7 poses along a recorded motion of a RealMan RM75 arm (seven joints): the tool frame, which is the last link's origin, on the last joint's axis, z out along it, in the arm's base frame.
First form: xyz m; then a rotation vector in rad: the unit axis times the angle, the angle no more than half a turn.
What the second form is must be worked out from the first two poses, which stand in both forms.
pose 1, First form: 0.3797 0.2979 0.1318 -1.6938 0.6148 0.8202
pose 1, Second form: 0.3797 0.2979 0.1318 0.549 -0.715 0.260 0.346
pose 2, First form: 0.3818 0.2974 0.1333 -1.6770 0.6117 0.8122
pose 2, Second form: 0.3818 0.2974 0.1333 0.557 -0.710 0.259 0.344
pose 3, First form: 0.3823 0.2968 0.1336 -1.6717 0.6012 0.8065
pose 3, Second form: 0.3823 0.2968 0.1336 0.561 -0.709 0.255 0.342
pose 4, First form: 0.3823 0.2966 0.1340 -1.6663 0.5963 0.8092
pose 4, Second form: 0.3823 0.2966 0.1340 0.563 -0.708 0.253 0.344
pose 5, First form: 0.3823 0.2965 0.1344 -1.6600 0.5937 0.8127
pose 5, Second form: 0.3823 0.2965 0.1344 0.565 -0.706 0.252 0.345
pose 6, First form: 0.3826 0.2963 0.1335 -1.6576 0.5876 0.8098
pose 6, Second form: 0.3826 0.2963 0.1335 0.567 -0.705 0.250 0.345
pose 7, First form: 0.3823 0.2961 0.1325 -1.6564 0.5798 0.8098
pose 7, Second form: 0.3823 0.2961 0.1325 0.568 -0.705 0.247 0.345
